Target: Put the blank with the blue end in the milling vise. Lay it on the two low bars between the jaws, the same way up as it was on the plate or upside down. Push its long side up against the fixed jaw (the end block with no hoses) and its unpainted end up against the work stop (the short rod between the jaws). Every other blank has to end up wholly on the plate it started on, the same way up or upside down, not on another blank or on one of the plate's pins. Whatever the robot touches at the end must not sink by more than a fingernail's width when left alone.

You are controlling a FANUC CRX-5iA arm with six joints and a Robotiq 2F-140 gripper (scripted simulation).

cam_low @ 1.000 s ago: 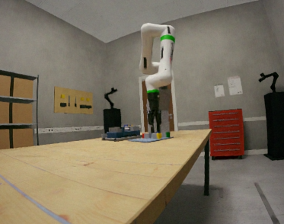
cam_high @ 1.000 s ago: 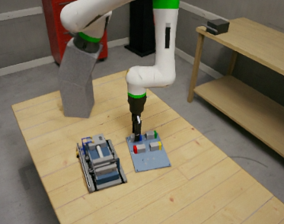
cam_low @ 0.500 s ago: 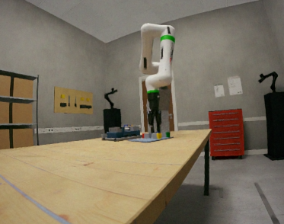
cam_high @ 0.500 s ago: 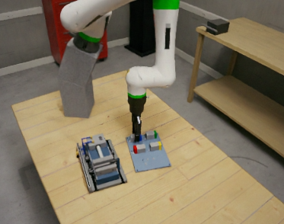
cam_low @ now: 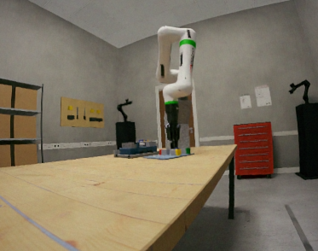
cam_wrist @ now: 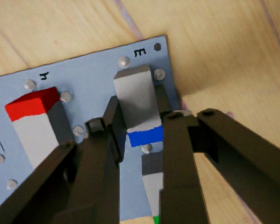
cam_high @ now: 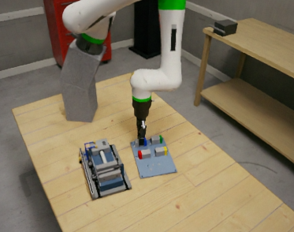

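Right now my hand is 8 cm short of the red-ended blank, 4 cm to the left of it and 3 cm above it. Round my hand: blue-grey plate: 10 cm ahead, 6 cm below; green-ended blank: 4 cm ahead, 8 cm to the left, 3 cm below; yellow-ended blank: 12 cm ahead, 4 cm to the left, 3 cm below.
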